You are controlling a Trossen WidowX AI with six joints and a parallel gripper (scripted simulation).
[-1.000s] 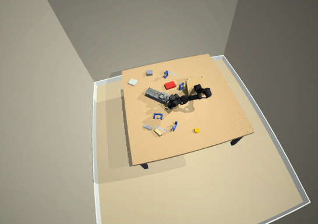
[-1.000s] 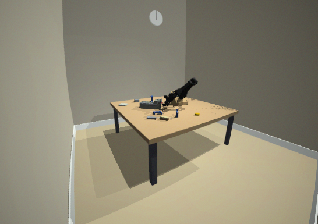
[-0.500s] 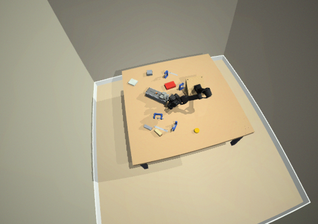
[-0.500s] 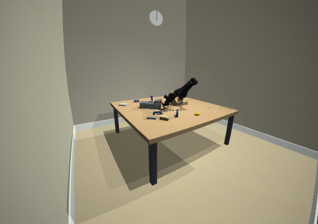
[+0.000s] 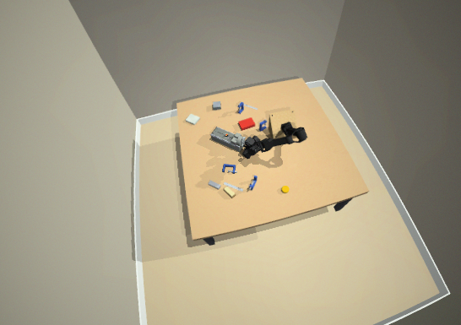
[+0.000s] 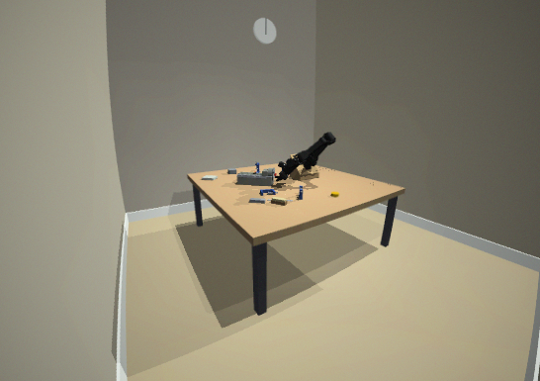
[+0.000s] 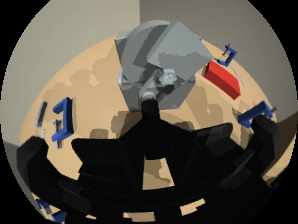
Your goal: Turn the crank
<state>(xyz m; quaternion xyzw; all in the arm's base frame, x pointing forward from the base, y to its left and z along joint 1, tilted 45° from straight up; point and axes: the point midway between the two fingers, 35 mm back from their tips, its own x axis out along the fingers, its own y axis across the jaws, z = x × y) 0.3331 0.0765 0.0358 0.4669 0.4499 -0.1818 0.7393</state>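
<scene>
Right now the dark crank handle is 3 cm above my gripper tip, 1 cm to the left of it and 1 cm behind it. The rest, counted from my gripper tip: red pointer: 13 cm to the right, 11 cm ahead, 5 cm above; tan block: 31 cm to the left, 19 cm ahead, 2 cm below; yellow disc: 40 cm to the left, 19 cm behind, 3 cm below.
</scene>
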